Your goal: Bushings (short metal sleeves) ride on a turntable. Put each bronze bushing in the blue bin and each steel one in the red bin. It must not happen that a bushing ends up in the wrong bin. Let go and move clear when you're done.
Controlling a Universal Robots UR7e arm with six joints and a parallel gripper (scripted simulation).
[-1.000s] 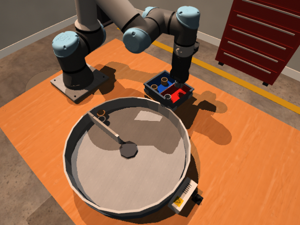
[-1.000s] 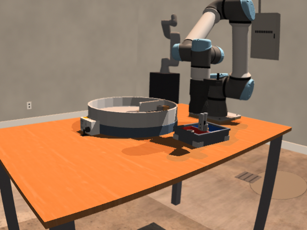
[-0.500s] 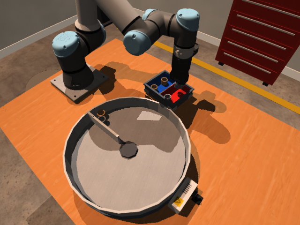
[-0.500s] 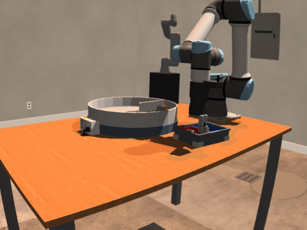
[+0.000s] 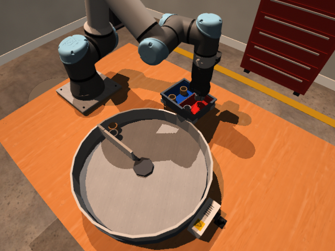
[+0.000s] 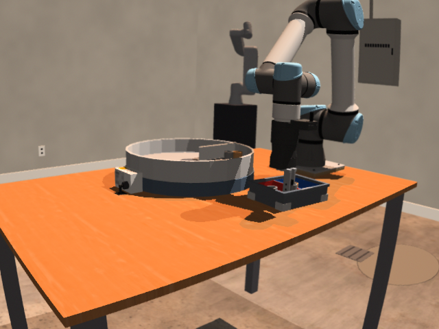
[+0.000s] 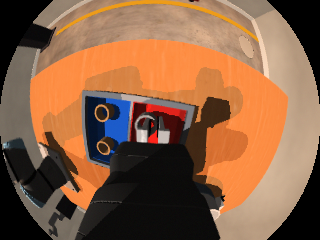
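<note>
Right now the bin is 40 mm behind my hand, 30 mm to the right of it and 30 mm below it. From my hand the other things lie so: turntable (40 mm ahead, 390 mm to the right).
</note>
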